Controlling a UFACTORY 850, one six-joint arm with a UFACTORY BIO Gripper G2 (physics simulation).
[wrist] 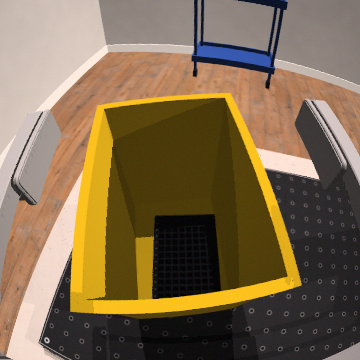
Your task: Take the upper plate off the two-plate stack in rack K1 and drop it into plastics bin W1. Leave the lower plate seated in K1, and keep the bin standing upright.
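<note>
The yellow plastics bin W1 [89, 210] stands upright below my gripper, its open top facing the camera. A black plate with a grid of wells [185, 260] lies down inside the bin, toward the near end of its floor. My gripper [179, 150] is open above the bin, with one finger at the left and one at the right of the view and nothing between them. The bin's rim shows between the two fingers. Rack K1 and the lower plate do not show in this view.
The bin stands on a black perforated board [320, 250] with a pale border [287, 162]. Beyond it are a wooden floor [135, 75] and a blue cart [232, 57] near the back wall. Grey walls rise at the back and left.
</note>
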